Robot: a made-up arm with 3 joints. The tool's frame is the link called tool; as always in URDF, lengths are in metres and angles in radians. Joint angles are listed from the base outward. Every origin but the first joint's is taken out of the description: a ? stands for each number. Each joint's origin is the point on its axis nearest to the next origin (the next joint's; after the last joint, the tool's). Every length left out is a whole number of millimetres.
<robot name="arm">
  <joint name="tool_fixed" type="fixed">
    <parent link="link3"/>
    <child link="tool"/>
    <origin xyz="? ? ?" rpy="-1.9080 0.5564 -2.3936"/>
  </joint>
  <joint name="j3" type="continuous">
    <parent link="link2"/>
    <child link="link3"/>
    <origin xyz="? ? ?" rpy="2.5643 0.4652 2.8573"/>
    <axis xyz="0 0 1"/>
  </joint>
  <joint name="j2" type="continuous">
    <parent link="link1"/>
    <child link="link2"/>
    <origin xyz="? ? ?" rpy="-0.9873 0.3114 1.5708"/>
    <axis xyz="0 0 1"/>
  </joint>
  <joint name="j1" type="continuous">
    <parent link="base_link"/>
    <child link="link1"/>
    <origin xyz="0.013 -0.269 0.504" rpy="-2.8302 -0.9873 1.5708"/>
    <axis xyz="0 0 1"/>
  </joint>
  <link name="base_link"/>
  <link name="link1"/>
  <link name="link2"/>
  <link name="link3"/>
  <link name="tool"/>
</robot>
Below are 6 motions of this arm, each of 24 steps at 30 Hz.
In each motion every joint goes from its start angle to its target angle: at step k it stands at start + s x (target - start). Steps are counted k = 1, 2, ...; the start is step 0. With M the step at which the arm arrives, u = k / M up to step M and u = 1 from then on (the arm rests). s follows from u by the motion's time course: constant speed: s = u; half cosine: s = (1 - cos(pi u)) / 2; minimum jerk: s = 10 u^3 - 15 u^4 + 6 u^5.
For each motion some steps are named. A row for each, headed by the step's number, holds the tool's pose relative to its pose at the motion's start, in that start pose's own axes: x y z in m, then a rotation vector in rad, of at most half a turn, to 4 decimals.
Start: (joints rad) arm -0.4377 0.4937 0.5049
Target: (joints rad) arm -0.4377 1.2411 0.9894
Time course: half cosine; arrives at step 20
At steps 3, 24:
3: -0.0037 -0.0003 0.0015 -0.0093 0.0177 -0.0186
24: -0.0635 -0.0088 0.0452 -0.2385 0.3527 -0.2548

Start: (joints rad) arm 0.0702 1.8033 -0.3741
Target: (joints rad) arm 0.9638 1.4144 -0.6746
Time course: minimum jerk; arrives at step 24
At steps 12, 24:
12: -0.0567 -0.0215 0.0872 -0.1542 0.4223 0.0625
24: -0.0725 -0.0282 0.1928 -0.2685 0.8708 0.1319

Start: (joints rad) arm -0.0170 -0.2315 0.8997
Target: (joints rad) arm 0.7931 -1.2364 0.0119
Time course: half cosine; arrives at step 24
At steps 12, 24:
12: -0.0034 0.0691 -0.0304 0.5523 0.0373 0.0890
24: -0.0074 0.1271 -0.0349 1.0084 -0.0122 0.1817

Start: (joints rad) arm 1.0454 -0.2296 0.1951
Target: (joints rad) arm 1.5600 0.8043 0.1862
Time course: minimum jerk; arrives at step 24
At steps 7, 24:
7: -0.0256 0.0159 0.0061 0.1166 0.1694 -0.0452
24: -0.0963 0.0498 0.1384 0.6789 1.1905 -0.1359

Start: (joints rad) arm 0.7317 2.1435 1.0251
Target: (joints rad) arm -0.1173 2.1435 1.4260
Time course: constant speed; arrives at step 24
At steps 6, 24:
6: 0.0135 0.0266 -0.0235 0.0396 -0.1798 -0.1913
24: 0.0748 0.0885 -0.0620 0.1091 -0.6353 -0.8392

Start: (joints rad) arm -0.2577 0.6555 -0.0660
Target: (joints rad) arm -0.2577 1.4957 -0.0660
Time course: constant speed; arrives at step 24
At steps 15, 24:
15: -0.0652 0.0543 0.0364 0.2259 0.4194 -0.2210
24: -0.0885 0.0872 0.0750 0.3614 0.6710 -0.3536

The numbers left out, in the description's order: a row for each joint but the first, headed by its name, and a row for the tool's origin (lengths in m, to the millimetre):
tool: -0.090 0.103 0.000
j3: 0.060 0.046 0.000
j2: 0.131 -0.081 0.000

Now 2 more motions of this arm.
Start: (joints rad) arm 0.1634 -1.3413 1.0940
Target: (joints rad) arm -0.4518 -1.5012 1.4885
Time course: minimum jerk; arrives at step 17
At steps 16, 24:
16: 0.1812 0.0360 0.0439 -0.0571 -0.8454 0.3446
24: 0.1815 0.0362 0.0441 -0.0569 -0.8469 0.3452

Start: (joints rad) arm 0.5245 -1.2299 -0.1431
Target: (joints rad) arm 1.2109 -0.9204 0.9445
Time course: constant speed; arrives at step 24
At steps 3, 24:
3: 0.0074 0.0033 -0.0104 0.0223 -0.0834 -0.0916
24: 0.0285 0.0070 -0.0648 0.0213 -0.4123 -0.8304

